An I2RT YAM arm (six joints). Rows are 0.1 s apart.
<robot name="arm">
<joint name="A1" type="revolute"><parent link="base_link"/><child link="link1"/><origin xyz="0.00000 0.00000 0.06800"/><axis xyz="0 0 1"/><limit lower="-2.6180" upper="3.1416"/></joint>
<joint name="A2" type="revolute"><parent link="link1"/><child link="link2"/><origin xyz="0.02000 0.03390 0.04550"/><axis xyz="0 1 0"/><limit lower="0.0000" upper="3.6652"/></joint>
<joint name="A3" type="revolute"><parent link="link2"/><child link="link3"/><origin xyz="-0.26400 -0.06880 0.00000"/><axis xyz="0 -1 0"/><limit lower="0.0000" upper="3.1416"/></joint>
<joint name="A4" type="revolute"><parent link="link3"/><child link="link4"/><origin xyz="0.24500 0.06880 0.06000"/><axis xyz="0 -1 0"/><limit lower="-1.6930" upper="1.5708"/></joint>
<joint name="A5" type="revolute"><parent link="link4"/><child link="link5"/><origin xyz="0.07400 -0.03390 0.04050"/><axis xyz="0 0 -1"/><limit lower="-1.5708" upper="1.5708"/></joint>
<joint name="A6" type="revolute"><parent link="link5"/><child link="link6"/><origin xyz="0.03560 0.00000 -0.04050"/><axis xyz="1 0 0"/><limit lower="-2.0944" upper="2.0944"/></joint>
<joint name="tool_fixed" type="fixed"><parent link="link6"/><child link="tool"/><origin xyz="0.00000 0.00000 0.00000" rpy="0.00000 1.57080 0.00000"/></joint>
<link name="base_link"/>
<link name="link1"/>
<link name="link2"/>
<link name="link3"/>
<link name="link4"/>
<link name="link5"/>
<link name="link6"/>
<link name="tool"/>
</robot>
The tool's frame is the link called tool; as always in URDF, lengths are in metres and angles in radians.
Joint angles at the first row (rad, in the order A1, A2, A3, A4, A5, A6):
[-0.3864 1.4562 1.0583 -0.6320 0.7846 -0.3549]
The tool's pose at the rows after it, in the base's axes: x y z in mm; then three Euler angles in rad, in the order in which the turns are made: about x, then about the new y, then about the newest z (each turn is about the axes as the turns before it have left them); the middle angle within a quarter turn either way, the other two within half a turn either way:
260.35 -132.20 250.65 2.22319 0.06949 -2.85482
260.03 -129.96 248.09 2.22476 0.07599 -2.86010
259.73 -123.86 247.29 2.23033 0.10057 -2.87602
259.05 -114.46 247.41 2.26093 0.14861 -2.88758
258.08 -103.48 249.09 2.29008 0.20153 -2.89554
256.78 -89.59 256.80 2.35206 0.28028 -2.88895
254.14 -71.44 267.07 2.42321 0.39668 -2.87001
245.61 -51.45 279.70 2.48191 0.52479 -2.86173
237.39 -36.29 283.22 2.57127 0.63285 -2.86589
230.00 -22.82 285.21 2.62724 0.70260 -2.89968
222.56 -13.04 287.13 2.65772 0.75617 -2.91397
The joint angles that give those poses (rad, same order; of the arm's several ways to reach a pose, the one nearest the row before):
[-0.3833 1.4613 1.0613 -0.6335 0.7884 -0.3589]
[-0.3767 1.4577 1.0479 -0.6234 0.7866 -0.3603]
[-0.3581 1.4440 1.0321 -0.6138 0.7771 -0.3697]
[-0.3314 1.4217 1.0152 -0.6119 0.7383 -0.3659]
[-0.2986 1.3948 1.0002 -0.6124 0.7018 -0.3554]
[-0.2585 1.3585 1.0042 -0.6380 0.6297 -0.3165]
[-0.2044 1.3042 0.9990 -0.6401 0.5422 -0.2627]
[-0.1420 1.2246 0.9805 -0.6309 0.4714 -0.2193]
[-0.0958 1.1609 0.9444 -0.6058 0.3863 -0.1648]
[-0.0456 1.1115 0.9154 -0.5906 0.3529 -0.1431]
[-0.0050 1.0663 0.8897 -0.5759 0.3416 -0.1221]

